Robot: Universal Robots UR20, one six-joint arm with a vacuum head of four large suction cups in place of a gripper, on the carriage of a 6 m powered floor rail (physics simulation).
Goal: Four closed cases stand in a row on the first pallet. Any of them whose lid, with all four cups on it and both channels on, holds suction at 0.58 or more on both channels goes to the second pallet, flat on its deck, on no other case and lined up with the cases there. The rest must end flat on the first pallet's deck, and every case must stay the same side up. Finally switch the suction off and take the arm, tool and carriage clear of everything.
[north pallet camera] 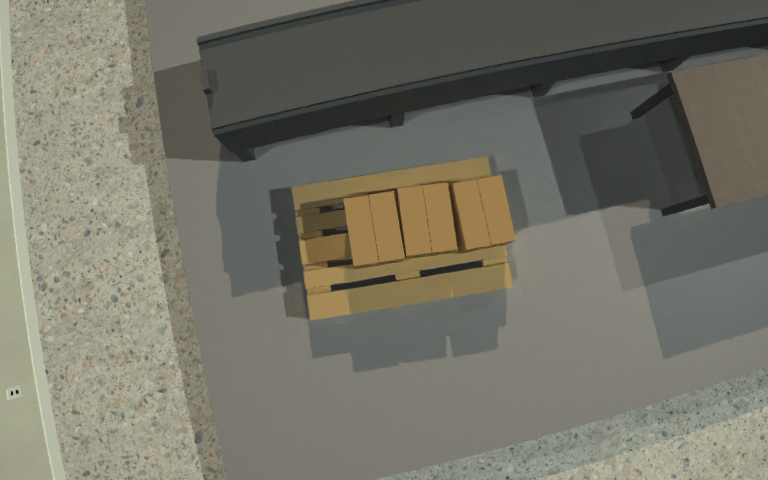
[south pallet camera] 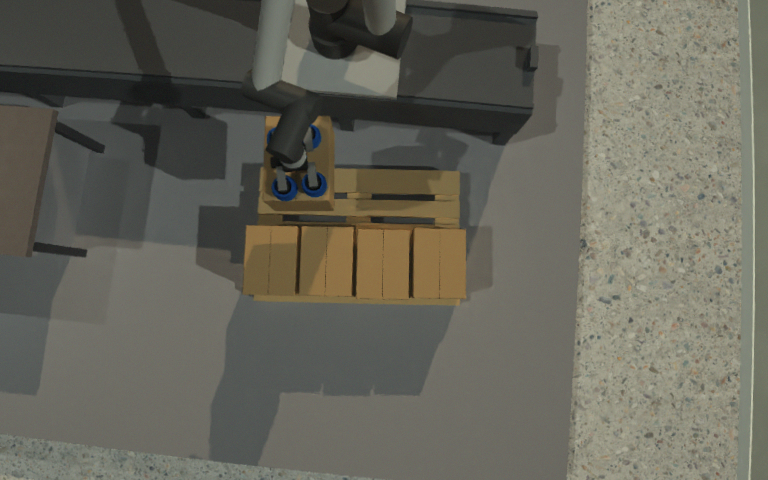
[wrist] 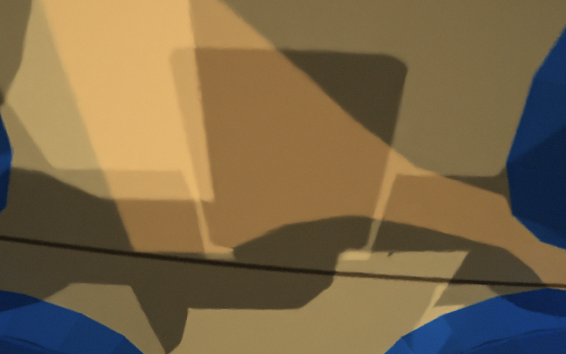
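Seen in the pictures: hand, its tool point: [wrist: 265, 226]; arm's base, origin of its link: [south pallet camera: 335, 37].
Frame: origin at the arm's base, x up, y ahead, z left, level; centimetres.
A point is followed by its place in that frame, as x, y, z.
Note:
The first pallet [north pallet camera: 407, 294] @(-42.6, 135.5, -500.4), in the north view, bears three closed cases [north pallet camera: 373, 229] @(-19.2, 97.2, -511.1) [north pallet camera: 426, 219] @(-19.1, 98.4, -482.1) [north pallet camera: 484, 212] @(-19.2, 101.9, -450.4) in a row; its left end is bare. The second pallet [south pallet camera: 402, 182] @(-42.7, 63.8, 42.7), in the south view, bears several closed cases [south pallet camera: 270, 260] @(-19.2, 118.7, -24.2) [south pallet camera: 326, 261] @(-19.2, 116.4, 5.8) [south pallet camera: 383, 263] @(-19.3, 114.6, 36.2) [south pallet camera: 439, 263] @(-19.2, 111.8, 65.9) in a row along its front. My suction gripper [south pallet camera: 295, 161] @(33.7, 79.5, -3.7) [wrist: 272, 235] @(33.7, 79.5, -3.7) is shut on another case [south pallet camera: 325, 158] @(35.6, 76.0, 7.8) [wrist: 280, 125] @(36.0, 80.2, -8.5), its blue cups on the lid. This case hangs lid up, raised above the second pallet's back left corner, partly past the back edge, behind the row. Its underside is hidden.
The floor rail [north pallet camera: 368, 73] [south pallet camera: 481, 62] runs behind both pallets. The pale carriage [south pallet camera: 356, 73] @(0.0, 18.9, 13.0) stands on it behind the second pallet, with the arm [south pallet camera: 271, 45] @(77.4, 50.0, -8.3) reaching forward. A brown table [north pallet camera: 730, 130] @(-4.0, 90.2, -303.7) [south pallet camera: 22, 181] @(-4.0, 90.8, -157.4) stands between the pallets.

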